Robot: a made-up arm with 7 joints. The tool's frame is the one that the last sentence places.
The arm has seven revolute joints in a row. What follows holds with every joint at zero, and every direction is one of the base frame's.
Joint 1 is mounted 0.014 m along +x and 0.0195 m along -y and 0.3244 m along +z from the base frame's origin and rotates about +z.
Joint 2 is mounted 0.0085 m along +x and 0.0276 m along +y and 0.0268 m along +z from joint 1 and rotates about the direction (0, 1, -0.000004).
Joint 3 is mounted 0.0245 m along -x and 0.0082 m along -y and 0.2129 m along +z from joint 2 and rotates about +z.
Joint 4 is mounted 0.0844 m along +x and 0.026 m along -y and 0.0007 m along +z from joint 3 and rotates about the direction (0, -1, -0.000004).
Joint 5 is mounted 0.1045 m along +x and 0.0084 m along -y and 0.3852 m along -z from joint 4 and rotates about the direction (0, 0.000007, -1).
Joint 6 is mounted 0.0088 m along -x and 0.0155 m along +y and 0.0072 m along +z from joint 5 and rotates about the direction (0, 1, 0.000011).
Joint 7 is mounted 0.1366 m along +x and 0.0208 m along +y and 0.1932 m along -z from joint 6 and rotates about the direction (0, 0.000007, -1).
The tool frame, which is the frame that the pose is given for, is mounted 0.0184 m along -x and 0.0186 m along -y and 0.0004 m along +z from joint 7; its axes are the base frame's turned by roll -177.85, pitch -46.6 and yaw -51.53 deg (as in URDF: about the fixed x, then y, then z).
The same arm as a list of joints. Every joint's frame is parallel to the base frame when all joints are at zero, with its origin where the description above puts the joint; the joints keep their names.
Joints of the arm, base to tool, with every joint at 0 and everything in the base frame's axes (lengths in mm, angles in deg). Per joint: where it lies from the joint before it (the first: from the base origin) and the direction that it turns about. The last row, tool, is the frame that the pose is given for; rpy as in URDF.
joint 1: xyz 14 -19.5 324.4 axis +z
joint 2: xyz 8.5 27.6 26.8 axis +y
joint 3: xyz -24.5 -8.2 212.9 axis +z
joint 4: xyz 84.4 -26 0.7 axis -y
joint 5: xyz 104.5 -8.4 -385.2 axis -z
joint 6: xyz -8.8 15.5 7.2 axis +y
joint 7: xyz 136.6 20.8 -193.2 axis -z
tool: xyz -18.4 -18.6 0.4 rpy -177.85 -46.6 -51.53

